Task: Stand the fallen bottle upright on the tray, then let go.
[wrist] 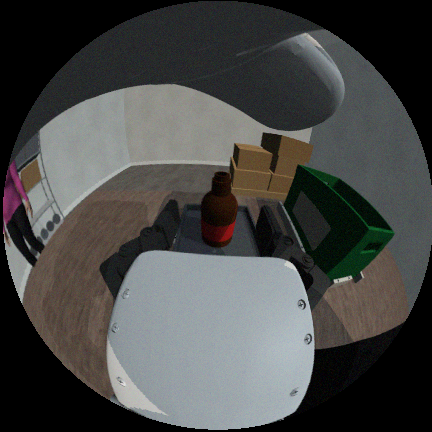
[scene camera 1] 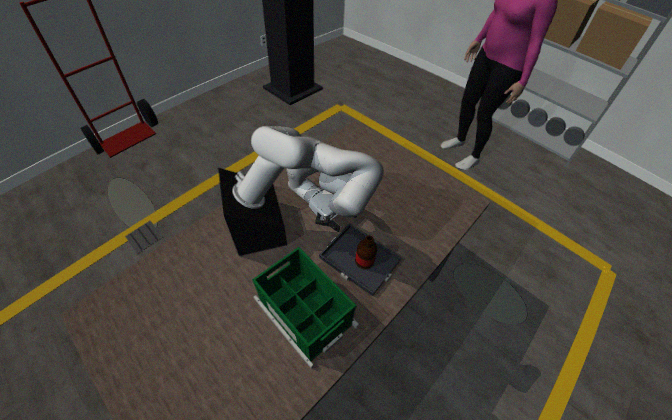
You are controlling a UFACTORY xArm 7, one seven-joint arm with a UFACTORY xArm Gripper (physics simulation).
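Places are measured from the arm's base along level axes (x ahead, y left, z up), in millimetres.
Pixels of known places: gripper, fingertip midpoint: (wrist: 218, 213) (scene camera 1: 347, 222); arm's base at its link origin: (scene camera 1: 248, 195).
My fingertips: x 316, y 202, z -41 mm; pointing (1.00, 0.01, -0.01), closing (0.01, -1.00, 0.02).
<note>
Ahead of a thing's pixels: the offset from my fingertips to its middle.
A brown bottle @(dz -71, dx +103, dy +0 mm) (scene camera 1: 366, 251) (wrist: 219, 210) with a red label stands upright on the dark grey tray (scene camera 1: 338, 248) (wrist: 190, 227). In the scene view it stands around the tray's middle, towards the right. My gripper (scene camera 1: 329, 224) (wrist: 218, 213) is open and empty. In the scene view it is back from the bottle, near the tray's rear left edge on the robot's side, and apart from the bottle. In the wrist view the bottle shows farther off, in the gap between the two spread fingers.
A green crate @(dz -66, dx +99, dy -304 mm) (scene camera 1: 305, 300) (wrist: 355, 225) with several compartments stands beside the tray, on the left front side in the scene view. The table's edge runs past the tray's far side. A person (scene camera 1: 517, 35) stands on the floor beyond the table. Cardboard boxes (wrist: 252, 172) show in the wrist view.
</note>
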